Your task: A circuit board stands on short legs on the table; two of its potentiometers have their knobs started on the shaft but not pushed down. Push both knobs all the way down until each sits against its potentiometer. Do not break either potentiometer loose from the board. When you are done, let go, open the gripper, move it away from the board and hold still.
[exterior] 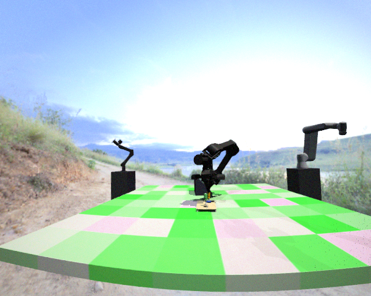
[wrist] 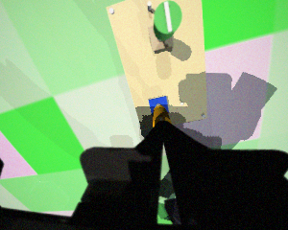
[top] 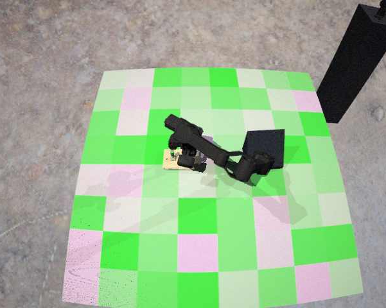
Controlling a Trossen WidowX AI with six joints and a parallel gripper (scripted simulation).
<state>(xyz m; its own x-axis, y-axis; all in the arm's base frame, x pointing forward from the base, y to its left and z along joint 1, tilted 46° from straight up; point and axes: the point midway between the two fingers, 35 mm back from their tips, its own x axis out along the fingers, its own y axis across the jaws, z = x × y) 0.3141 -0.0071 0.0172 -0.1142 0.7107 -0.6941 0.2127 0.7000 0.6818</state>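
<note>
Now: gripper tip 1 cm above the orange knob. Also, from my gripper tip: green knob 8 cm ahead, 2 cm to the right, 1 cm below.
</note>
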